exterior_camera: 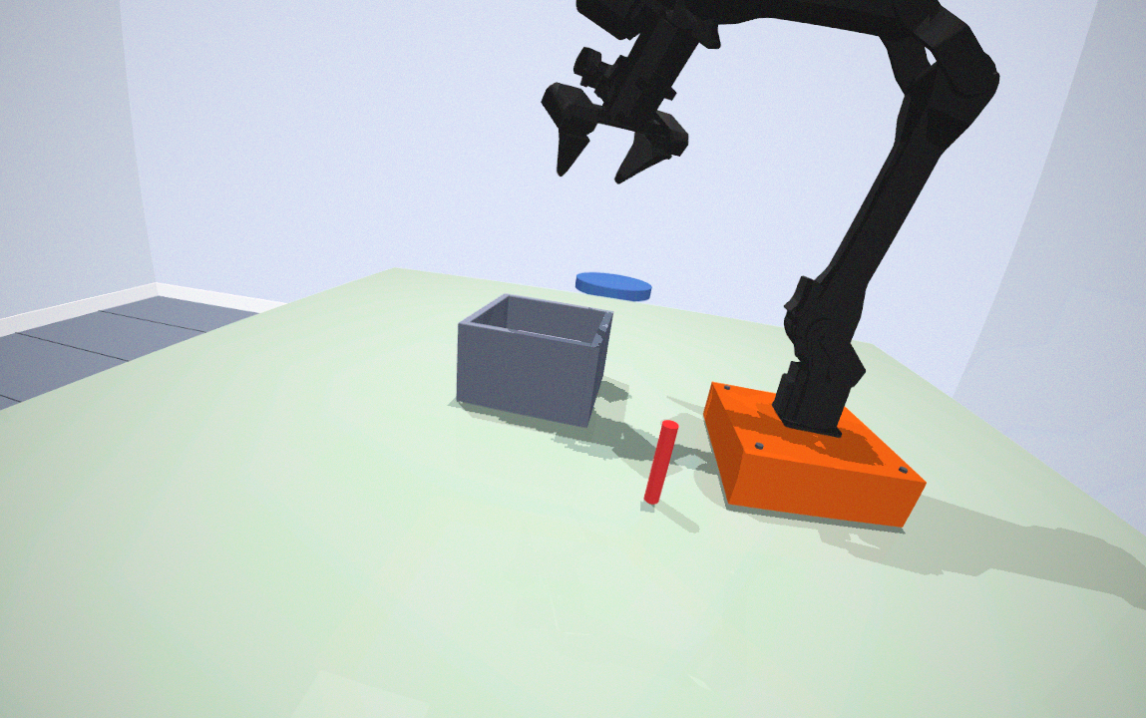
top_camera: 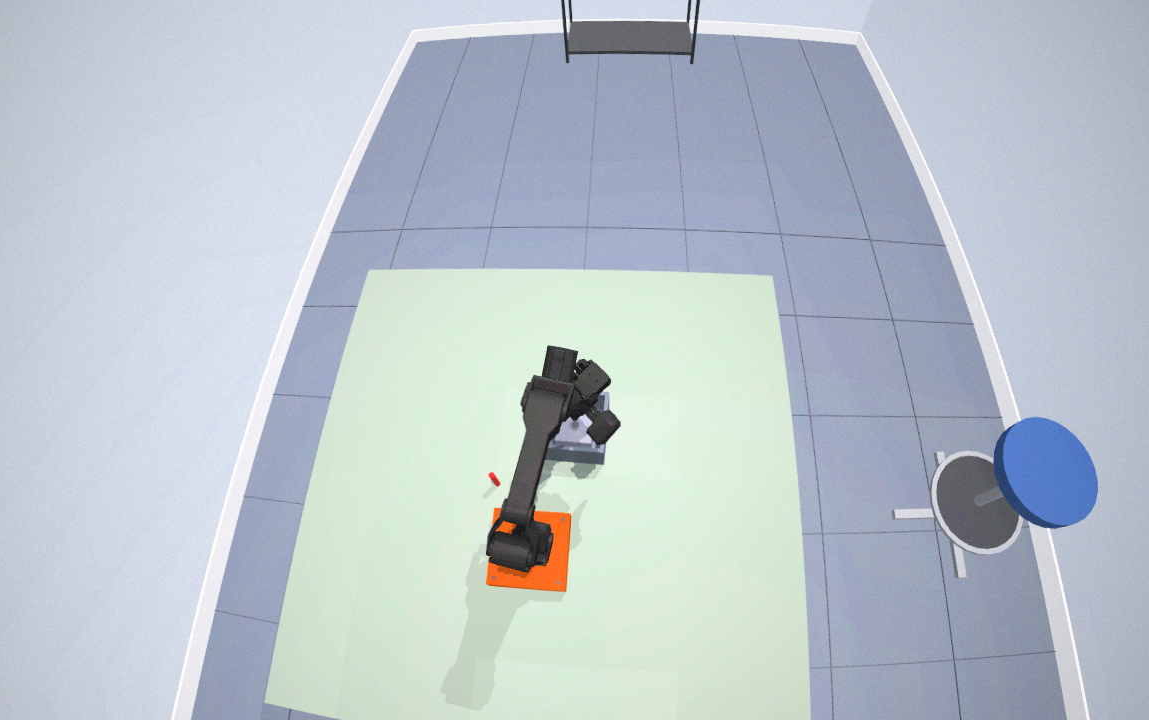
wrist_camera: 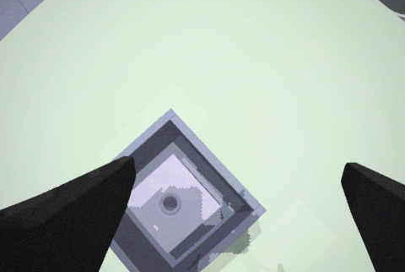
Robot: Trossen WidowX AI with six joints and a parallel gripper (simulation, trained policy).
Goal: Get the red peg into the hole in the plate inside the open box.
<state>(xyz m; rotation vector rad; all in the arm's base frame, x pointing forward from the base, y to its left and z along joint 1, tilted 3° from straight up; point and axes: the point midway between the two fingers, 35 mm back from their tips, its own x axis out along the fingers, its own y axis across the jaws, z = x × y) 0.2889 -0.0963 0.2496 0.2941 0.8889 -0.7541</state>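
The red peg lies 250 mm to the left of my gripper tip, 230 mm below it and 140 mm behind it. From my gripper tip the other things lie so: plate: 220 mm below, 70 mm to the left, 20 mm ahead; then grey box: 240 mm below, 70 mm to the left, 20 mm ahead.
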